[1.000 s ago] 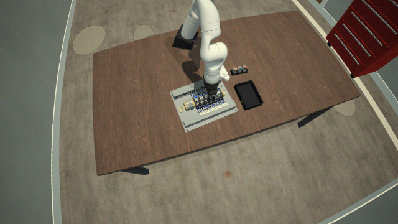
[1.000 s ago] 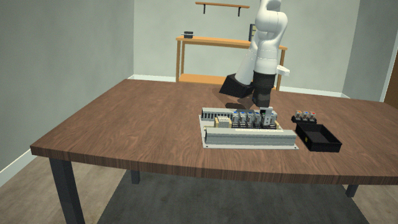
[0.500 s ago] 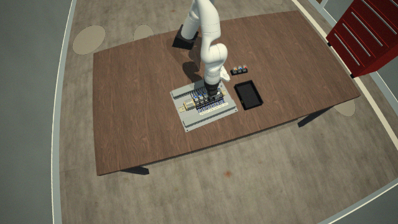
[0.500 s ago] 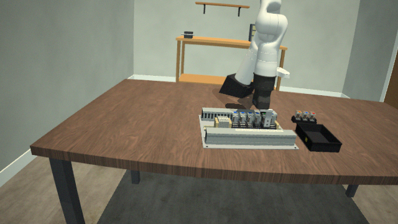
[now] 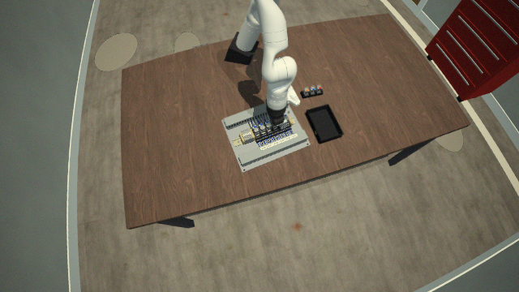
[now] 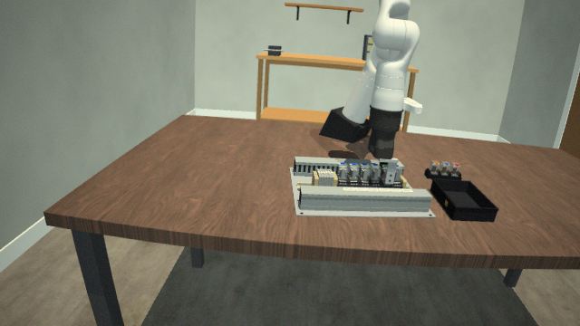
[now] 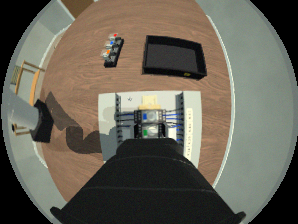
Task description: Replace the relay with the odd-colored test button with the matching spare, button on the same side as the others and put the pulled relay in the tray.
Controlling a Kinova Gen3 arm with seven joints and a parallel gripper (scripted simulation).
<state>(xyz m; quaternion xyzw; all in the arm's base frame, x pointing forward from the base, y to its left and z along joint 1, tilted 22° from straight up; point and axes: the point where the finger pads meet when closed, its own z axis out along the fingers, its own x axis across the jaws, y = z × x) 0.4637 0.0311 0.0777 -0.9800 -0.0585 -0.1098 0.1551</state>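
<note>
Now: the grey relay right at my hand. From my hand the other things lie so: black tray 200 mm to the left, 40 mm below, 40 mm ahead; then black stand 200 mm to the left, 140 mm behind, 40 mm below.
</note>
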